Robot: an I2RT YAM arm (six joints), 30 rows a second.
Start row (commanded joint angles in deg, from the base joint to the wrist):
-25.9, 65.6, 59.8, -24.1, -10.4, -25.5
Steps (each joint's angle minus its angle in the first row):
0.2, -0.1, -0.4, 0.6, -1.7, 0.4
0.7, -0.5, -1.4, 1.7, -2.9, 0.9
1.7, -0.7, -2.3, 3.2, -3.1, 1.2
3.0, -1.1, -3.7, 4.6, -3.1, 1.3
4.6, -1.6, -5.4, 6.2, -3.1, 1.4
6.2, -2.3, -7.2, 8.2, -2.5, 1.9
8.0, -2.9, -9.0, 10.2, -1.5, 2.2
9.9, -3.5, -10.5, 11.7, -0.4, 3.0
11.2, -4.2, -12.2, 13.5, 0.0, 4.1
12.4, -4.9, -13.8, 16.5, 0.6, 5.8
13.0, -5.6, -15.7, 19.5, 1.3, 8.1
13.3, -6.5, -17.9, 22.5, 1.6, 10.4
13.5, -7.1, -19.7, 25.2, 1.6, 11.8
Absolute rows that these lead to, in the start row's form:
-25.7, 65.5, 59.4, -23.5, -12.1, -25.1
-25.2, 65.1, 58.4, -22.4, -13.3, -24.6
-24.2, 64.9, 57.5, -20.9, -13.5, -24.3
-22.9, 64.5, 56.1, -19.5, -13.5, -24.2
-21.3, 64.0, 54.4, -17.9, -13.5, -24.1
-19.7, 63.3, 52.6, -15.9, -12.9, -23.6
-17.9, 62.7, 50.8, -13.9, -11.9, -23.3
-16.0, 62.1, 49.3, -12.4, -10.8, -22.5
-14.7, 61.4, 47.6, -10.6, -10.4, -21.4
-13.5, 60.7, 46.0, -7.6, -9.8, -19.7
-12.9, 60.0, 44.1, -4.6, -9.1, -17.4
-12.6, 59.1, 41.9, -1.6, -8.8, -15.1
-12.4, 58.5, 40.1, 1.1, -8.8, -13.7

